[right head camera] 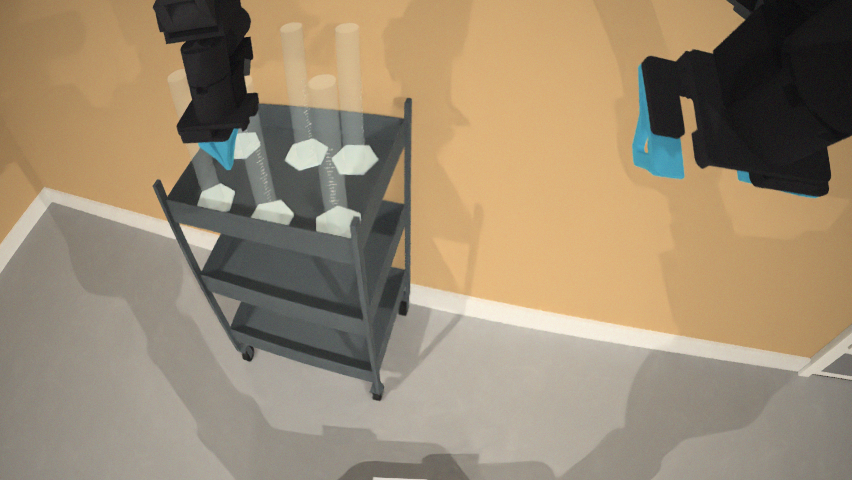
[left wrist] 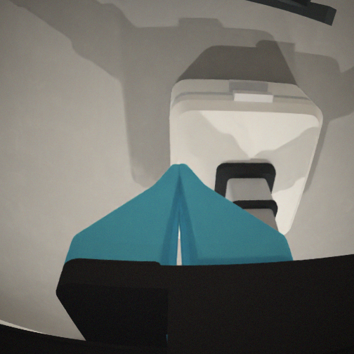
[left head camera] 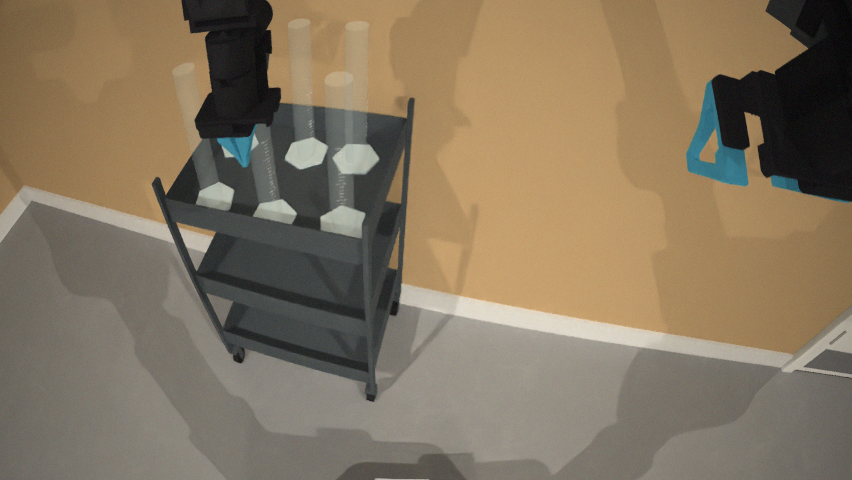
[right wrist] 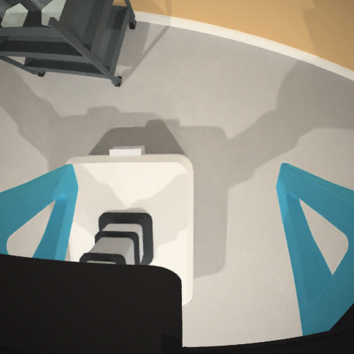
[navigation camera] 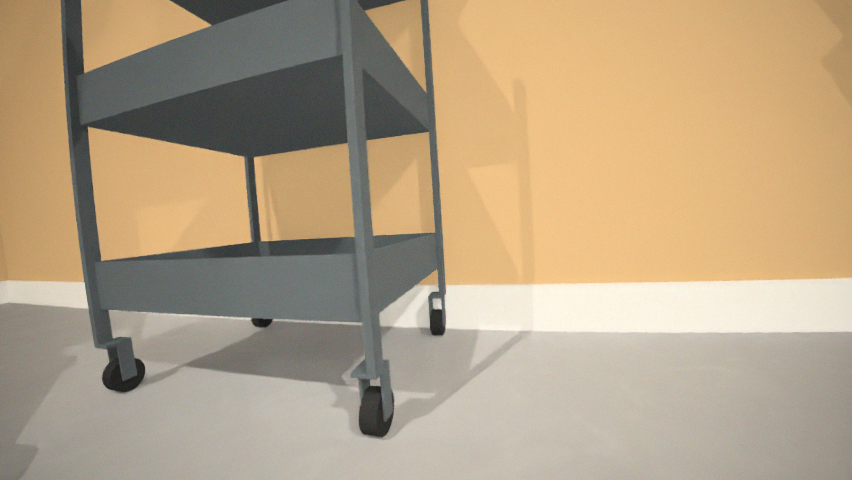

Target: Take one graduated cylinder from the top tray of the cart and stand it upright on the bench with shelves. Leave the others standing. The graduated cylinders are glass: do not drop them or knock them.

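Frame: origin at the left arm's base, x left, y ahead, z down, level; metres.
Where they show: left gripper, between the fingertips: (right head camera: 230, 166) (left head camera: 246, 164); right gripper, between the fingertips: (right head camera: 690, 163) (left head camera: 733, 170).
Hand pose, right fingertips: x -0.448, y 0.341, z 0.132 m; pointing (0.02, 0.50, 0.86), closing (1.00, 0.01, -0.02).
After its pixels a point has its place.
Several clear graduated cylinders with pale hexagonal bases stand upright on the top tray of the dark grey cart (left head camera: 310, 238) {z 0.648, x -0.056, y 0.673 m} (right head camera: 298, 238) {z 0.651, x -0.045, y 0.675 m} (right wrist: 85, 50) (navigation camera: 357, 178) {z 1.081, x -0.156, y 0.641 m}. One cylinder (left head camera: 344, 220) {z 0.646, x -0.113, y 0.714 m} (right head camera: 338, 220) {z 0.646, x -0.114, y 0.714 m} stands at the tray's front right corner, another (left head camera: 274, 212) {z 0.649, x 0.022, y 0.732 m} (right head camera: 273, 212) {z 0.652, x 0.017, y 0.736 m} at the front middle. My left gripper (left head camera: 244, 163) {z 0.386, x 0.001, y 0.585 m} (right head camera: 228, 166) {z 0.386, x 0.001, y 0.585 m} (left wrist: 178, 175) is shut with nothing between its fingers; it appears over the tray's left part, its height above the tray unclear. My right gripper (left head camera: 760, 180) {z 0.132, x -0.448, y 0.341 m} (right head camera: 710, 174) {z 0.132, x -0.448, y 0.341 m} (right wrist: 176, 174) is open and empty, far right of the cart. I cannot identify the bench with shelves.
An orange wall (left head camera: 536, 178) {z 0.745, x -0.513, y 0.940 m} (navigation camera: 655, 149) {z 1.026, x -0.617, y 0.916 m} stands behind the cart. Part of a white piece of furniture (left head camera: 804, 356) {z 1.220, x -1.732, y 0.621 m} shows at the right edge of the head views. My white base (left wrist: 250, 135) (right wrist: 135, 182) shows below both wrists.
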